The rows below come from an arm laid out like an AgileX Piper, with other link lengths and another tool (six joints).
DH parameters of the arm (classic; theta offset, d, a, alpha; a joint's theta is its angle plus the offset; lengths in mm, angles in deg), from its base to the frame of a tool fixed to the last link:
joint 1: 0 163.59 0 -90
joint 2: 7.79 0 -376.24 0
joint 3: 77.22 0 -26.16 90
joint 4: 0 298.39 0 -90
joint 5: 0 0 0 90
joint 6: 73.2 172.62 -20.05 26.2
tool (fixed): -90 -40.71 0 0
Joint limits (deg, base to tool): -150..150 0..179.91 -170..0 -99.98..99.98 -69.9..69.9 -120..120
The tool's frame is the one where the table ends.
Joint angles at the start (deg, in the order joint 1, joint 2, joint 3, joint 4, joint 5, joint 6):
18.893 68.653 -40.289 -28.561 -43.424 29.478
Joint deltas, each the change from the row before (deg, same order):
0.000 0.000 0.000 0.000 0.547 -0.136
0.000 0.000 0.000 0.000 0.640 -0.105
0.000 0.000 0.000 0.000 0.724 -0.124
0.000 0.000 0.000 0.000 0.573 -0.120
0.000 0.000 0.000 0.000 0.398 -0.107
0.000 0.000 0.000 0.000 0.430 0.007
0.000 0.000 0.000 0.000 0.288 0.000
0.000 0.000 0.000 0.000 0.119 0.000
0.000 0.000 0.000 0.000 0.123 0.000
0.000 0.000 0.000 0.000 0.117 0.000
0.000 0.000 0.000 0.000 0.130 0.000
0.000 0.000 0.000 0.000 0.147 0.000
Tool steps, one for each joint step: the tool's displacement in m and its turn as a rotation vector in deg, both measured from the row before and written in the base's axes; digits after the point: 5 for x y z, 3 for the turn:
0.00066 -0.00016 -0.00105 -0.356 0.339 -0.276
0.00078 -0.00021 -0.00125 -0.376 0.429 -0.307
0.00086 -0.00025 -0.00142 -0.430 0.483 -0.348
0.00067 -0.00020 -0.00112 -0.358 0.369 -0.279
0.00045 -0.00014 -0.00077 -0.267 0.243 -0.199
0.00052 -0.00019 -0.00087 -0.194 0.335 -0.187
0.00034 -0.00013 -0.00058 -0.134 0.222 -0.126
0.00014 -0.00005 -0.00024 -0.055 0.092 -0.052
0.00014 -0.00005 -0.00025 -0.057 0.095 -0.054
0.00014 -0.00005 -0.00024 -0.054 0.090 -0.051
0.00015 -0.00006 -0.00026 -0.060 0.100 -0.057
0.00017 -0.00007 -0.00030 -0.068 0.113 -0.065

